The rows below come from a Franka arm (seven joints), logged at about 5 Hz.
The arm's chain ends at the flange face. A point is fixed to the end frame.
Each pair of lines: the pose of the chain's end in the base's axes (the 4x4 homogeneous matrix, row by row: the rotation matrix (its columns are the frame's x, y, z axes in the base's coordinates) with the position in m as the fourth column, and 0 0 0 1 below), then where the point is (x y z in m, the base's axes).
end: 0.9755 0.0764 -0.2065 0.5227; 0.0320 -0.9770 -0.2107 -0.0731; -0.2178 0.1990 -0.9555 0.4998; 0 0 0 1
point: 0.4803 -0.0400 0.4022
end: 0.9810 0.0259 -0.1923 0.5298; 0.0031 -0.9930 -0.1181 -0.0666; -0.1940 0.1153 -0.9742 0.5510; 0 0 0 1
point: 0.4915 -0.0233 0.4558
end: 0.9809 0.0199 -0.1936 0.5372; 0.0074 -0.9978 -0.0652 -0.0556; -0.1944 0.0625 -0.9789 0.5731; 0 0 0 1
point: 0.4991 -0.0071 0.4804
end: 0.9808 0.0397 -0.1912 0.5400; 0.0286 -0.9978 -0.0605 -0.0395; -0.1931 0.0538 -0.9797 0.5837; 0 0 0 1
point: 0.5010 0.0091 0.4913
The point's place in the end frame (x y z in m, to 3 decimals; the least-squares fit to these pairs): -0.019 -0.055 0.095
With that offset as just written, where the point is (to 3 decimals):
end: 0.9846 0.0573 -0.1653 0.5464; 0.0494 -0.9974 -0.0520 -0.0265; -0.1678 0.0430 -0.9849 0.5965; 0 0 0 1
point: 0.509 0.022 0.504
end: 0.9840 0.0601 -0.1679 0.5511; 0.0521 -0.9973 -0.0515 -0.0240; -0.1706 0.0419 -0.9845 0.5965; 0 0 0 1
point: 0.513 0.025 0.504
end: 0.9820 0.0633 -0.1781 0.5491; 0.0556 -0.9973 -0.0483 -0.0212; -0.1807 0.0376 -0.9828 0.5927; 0 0 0 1
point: 0.510 0.028 0.501
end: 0.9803 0.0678 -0.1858 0.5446; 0.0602 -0.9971 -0.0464 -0.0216; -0.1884 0.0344 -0.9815 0.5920; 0 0 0 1
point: 0.505 0.028 0.500
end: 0.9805 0.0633 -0.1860 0.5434; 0.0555 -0.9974 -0.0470 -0.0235; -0.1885 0.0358 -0.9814 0.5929; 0 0 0 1
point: 0.504 0.026 0.501
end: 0.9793 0.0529 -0.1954 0.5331; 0.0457 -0.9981 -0.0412 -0.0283; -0.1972 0.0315 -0.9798 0.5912; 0 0 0 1
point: 0.493 0.022 0.500
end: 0.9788 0.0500 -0.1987 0.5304; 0.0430 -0.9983 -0.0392 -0.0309; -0.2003 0.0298 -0.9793 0.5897; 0 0 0 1
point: 0.490 0.019 0.499
